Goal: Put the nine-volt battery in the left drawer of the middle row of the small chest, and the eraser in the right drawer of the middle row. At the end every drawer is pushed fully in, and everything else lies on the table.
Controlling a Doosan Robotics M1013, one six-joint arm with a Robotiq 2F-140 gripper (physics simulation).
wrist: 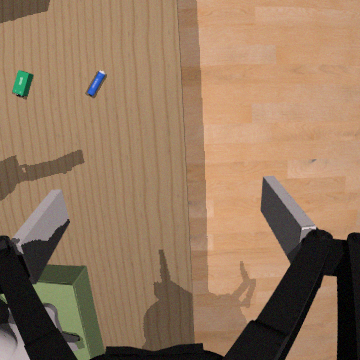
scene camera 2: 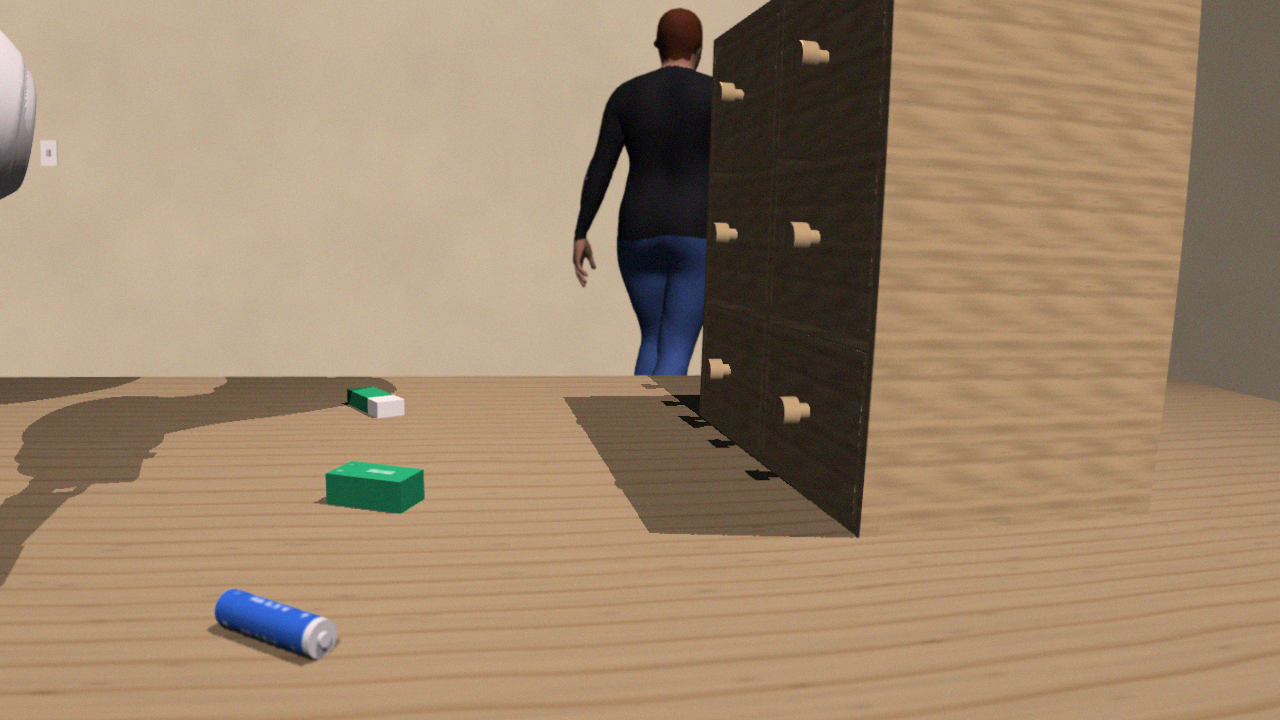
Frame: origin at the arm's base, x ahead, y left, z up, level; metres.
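Seen in the pictures: gripper, between the fingertips: (wrist: 162, 200).
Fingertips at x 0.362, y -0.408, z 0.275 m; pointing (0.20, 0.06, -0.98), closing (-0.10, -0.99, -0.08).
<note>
A point is followed by its place in that frame.
The nine-volt battery, a green block (scene camera 2: 374, 488) {x 0.547, y -0.122, z -0.066 m} (wrist: 22, 83) {x 0.544, y -0.112, z -0.061 m}, lies flat on the table (scene camera 2: 501, 608) {x 0.597, y -0.253, z -0.078 m} (wrist: 135, 125) {x 0.416, y -0.323, z -0.078 m}. The eraser (scene camera 2: 375, 402) {x 0.548, y 0.106, z -0.066 m}, white with a green sleeve, lies farther back in the scene view. The small chest (scene camera 2: 1029, 268) {x 0.872, y -0.225, z 0.063 m} stands at the right there, with dark drawer fronts and pale knobs. Its middle-row left drawer (scene camera 2: 750, 268) {x 0.801, y -0.034, z 0.051 m} and middle-row right drawer (scene camera 2: 836, 277) {x 0.789, y -0.170, z 0.053 m} look fully in, like the others visible. My gripper (wrist: 162, 200) {x 0.362, y -0.408, z 0.275 m} is wide open and empty, above the table's edge and away from the battery.
A blue cylindrical battery (scene camera 2: 273, 622) {x 0.512, y -0.273, z -0.067 m} (wrist: 96, 84) {x 0.506, y -0.266, z -0.065 m} lies near the green block. A green open box (wrist: 90, 315) {x 0.018, y -0.136, z -0.048 m} with a grey-white thing in it is at lower left in the wrist view. Wooden floor (wrist: 280, 100) shows beyond the table edge. A person (scene camera 2: 666, 161) stands behind the chest.
</note>
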